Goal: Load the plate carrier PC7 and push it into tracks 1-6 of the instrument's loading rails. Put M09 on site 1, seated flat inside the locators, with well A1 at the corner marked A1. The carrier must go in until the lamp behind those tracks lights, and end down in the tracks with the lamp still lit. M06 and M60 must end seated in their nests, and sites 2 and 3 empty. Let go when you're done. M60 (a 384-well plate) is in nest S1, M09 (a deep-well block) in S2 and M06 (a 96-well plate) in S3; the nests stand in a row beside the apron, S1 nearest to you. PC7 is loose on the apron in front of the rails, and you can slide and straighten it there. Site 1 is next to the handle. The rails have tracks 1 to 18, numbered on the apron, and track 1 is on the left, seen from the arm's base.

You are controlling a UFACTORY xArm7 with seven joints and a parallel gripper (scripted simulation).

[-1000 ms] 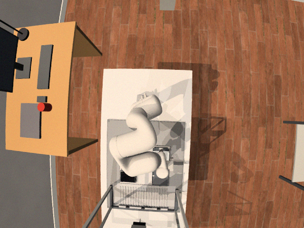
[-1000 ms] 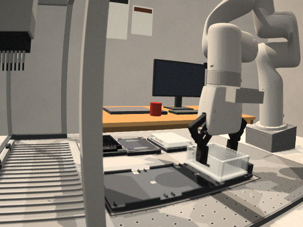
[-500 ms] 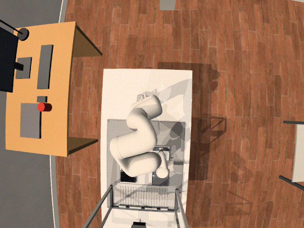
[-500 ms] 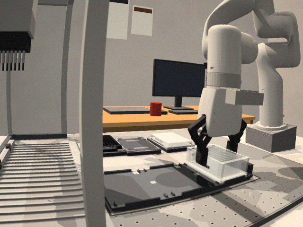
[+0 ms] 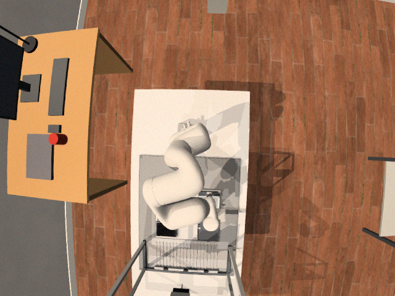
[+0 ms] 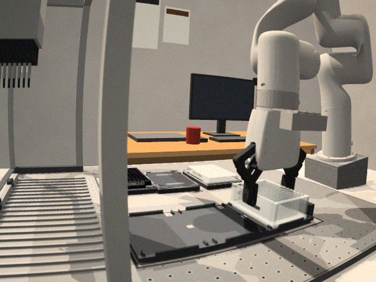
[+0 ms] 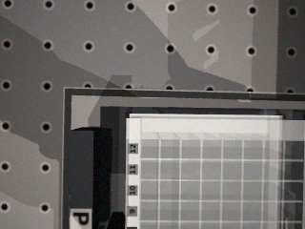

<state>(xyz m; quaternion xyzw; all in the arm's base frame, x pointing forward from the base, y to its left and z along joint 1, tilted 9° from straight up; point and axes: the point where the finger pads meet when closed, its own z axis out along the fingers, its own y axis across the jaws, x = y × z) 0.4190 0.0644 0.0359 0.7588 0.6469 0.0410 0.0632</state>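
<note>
My hand is 1 cm above the clear deep-well block M09. Round my hand: nest S2: 27 cm to the right, 4 cm below, 4 cm ahead; dark plate carrier PC7: 10 cm ahead, 3 cm below, 2 cm to the right; black plate: 30 cm to the right, 15 cm ahead, 2 cm below.
</note>
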